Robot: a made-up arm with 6 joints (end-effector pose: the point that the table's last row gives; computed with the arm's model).
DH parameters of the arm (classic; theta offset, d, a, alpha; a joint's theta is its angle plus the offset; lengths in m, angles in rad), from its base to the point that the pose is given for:
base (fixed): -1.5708 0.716 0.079 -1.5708
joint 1: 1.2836 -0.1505 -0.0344 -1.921
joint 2: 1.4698 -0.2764 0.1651 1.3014
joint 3: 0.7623 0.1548 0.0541 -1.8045
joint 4: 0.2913 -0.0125 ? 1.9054
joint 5: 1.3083 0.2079 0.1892 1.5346
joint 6: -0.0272 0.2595 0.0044 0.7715
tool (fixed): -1.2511 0.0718 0 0
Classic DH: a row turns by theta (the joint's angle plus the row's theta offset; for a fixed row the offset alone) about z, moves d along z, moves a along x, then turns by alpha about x.
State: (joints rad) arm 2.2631 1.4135 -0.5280 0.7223 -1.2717 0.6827
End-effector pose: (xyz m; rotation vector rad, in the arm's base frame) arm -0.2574 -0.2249 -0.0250 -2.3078 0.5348 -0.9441
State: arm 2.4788 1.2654 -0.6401 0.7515 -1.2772 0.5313
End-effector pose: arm -0.2867 0.0430 -0.0175 -1.9368 0.6065 -0.8375
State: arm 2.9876 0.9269 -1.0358 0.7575 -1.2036 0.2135
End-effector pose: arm -0.2482 0.5301 0.3381 -1.0276 0.9597 -0.7932
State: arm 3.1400 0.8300 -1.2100 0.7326 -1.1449 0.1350
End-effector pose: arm -0.2060 0.5920 0.4988 -0.7696 1.1533 -0.7843
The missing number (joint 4, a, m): -0.0513
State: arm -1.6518 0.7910 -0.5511 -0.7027 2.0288 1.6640
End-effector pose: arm -0.0607 -0.3169 0.9022 2.2161 -0.5505 1.4907
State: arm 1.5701 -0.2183 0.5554 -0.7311 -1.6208 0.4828
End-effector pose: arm -0.4896 0.2400 0.2643 0.4541 -1.6768 0.2167
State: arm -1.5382 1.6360 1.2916 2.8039 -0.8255 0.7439
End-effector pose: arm -0.1469 0.5275 0.9284 -0.3249 -0.9574 -0.8469
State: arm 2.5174 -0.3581 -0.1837 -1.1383 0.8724 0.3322
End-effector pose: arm 0.0301 0.0047 0.8817 1.2038 0.4788 -1.8529
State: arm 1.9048 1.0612 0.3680 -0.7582 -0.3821 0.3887
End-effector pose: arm -0.6254 -0.1387 0.6198 0.7218 -0.3756 0.4884
